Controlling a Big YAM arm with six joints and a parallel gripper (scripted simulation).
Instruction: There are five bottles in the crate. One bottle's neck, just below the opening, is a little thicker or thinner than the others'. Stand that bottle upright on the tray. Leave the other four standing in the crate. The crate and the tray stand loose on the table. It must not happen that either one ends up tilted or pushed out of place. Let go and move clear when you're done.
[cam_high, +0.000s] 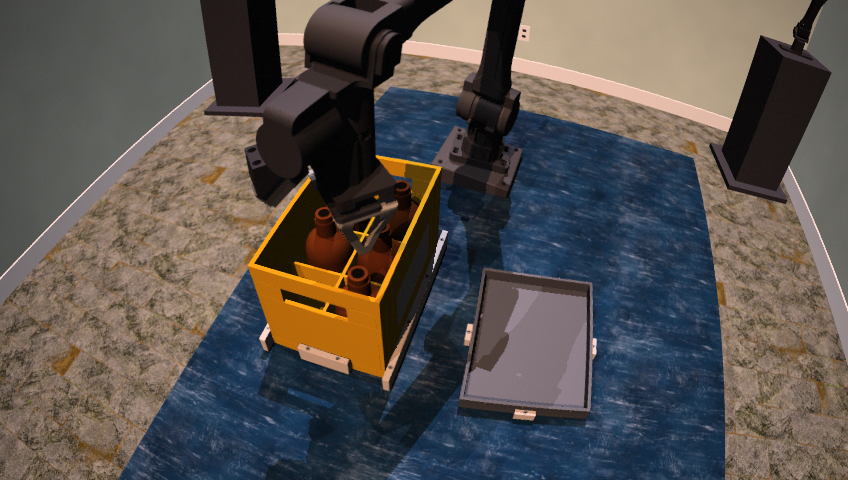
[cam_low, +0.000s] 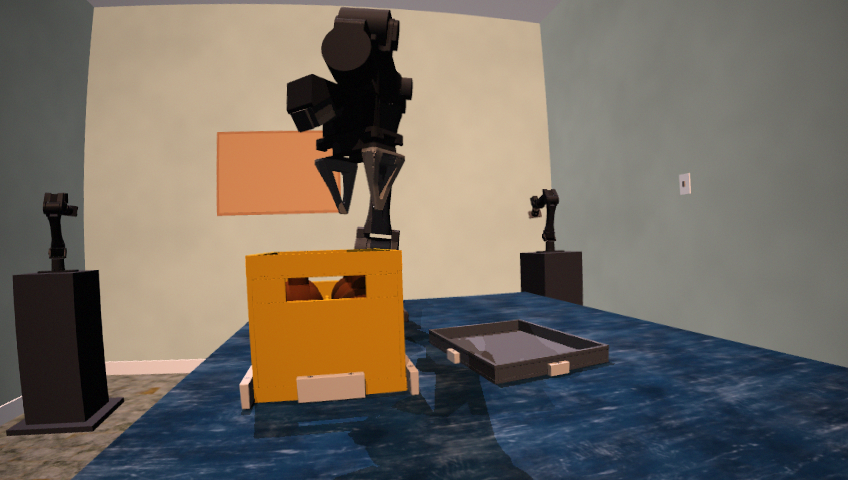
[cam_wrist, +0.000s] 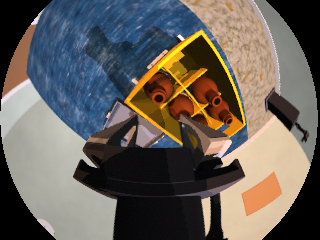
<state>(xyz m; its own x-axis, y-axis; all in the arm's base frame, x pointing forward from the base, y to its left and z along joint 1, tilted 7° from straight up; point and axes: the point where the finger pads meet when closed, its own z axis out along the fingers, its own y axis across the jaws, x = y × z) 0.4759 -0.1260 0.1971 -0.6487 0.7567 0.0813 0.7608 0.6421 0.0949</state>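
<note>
My hand is 150 mm above the orange crate, 90 mm past it and 40 mm to the left of it. Round my hand: dark grey tray: 240 mm to the left, 220 mm below, 50 mm behind.
</note>
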